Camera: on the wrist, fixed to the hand. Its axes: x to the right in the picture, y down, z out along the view.
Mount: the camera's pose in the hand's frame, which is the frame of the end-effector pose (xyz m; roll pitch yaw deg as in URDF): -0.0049 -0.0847 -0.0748 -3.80 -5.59 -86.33
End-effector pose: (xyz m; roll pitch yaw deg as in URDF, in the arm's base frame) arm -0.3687 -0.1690 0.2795 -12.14 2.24 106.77
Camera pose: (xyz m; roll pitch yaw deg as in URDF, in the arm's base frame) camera -0.2723 -0.1473 0.2244 -6.95 -17.54 21.31
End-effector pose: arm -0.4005 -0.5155 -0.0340 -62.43 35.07 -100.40
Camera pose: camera -0.5077 -0.5154 0.0019 -67.22 -46.13 -132.99
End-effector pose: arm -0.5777 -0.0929 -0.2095 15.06 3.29 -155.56
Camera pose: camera -0.5941 -0.0319 -0.3033 -6.16 9.64 117.59
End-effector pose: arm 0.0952 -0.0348 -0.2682 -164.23 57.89 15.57
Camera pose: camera 0.1538 0.0450 -0.2136 -125.02 -2.27 95.01
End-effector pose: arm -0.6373 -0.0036 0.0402 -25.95 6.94 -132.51
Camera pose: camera -0.7118 0.0763 0.0108 -13.74 -30.71 145.94
